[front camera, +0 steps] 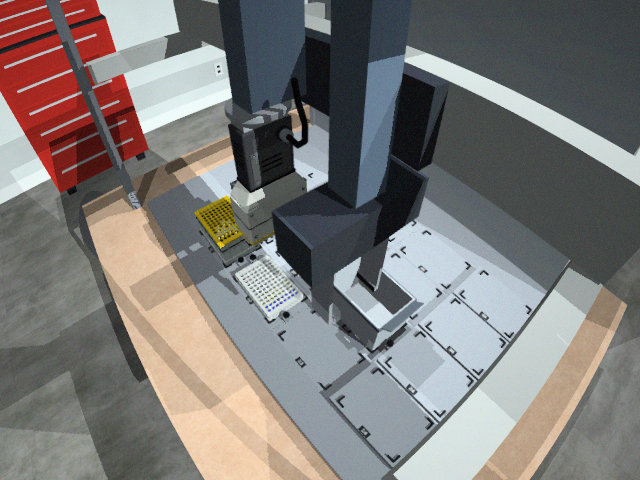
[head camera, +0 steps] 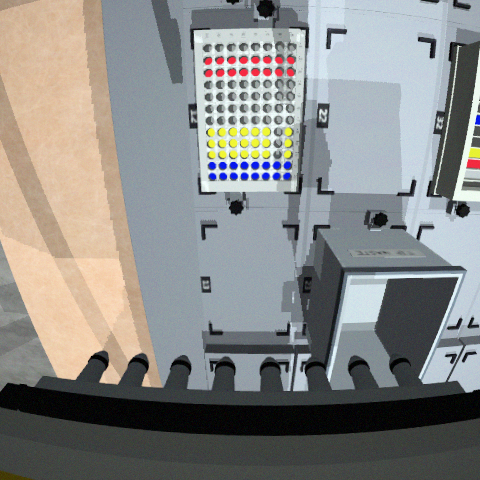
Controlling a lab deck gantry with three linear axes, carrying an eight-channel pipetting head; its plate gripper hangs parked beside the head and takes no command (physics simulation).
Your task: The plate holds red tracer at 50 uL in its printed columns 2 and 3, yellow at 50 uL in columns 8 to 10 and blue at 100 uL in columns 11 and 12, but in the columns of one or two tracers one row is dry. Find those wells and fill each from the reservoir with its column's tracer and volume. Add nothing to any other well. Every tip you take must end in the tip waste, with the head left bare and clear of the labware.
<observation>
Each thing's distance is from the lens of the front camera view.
grey wall (front camera: 574, 65): 0.65 m
</observation>
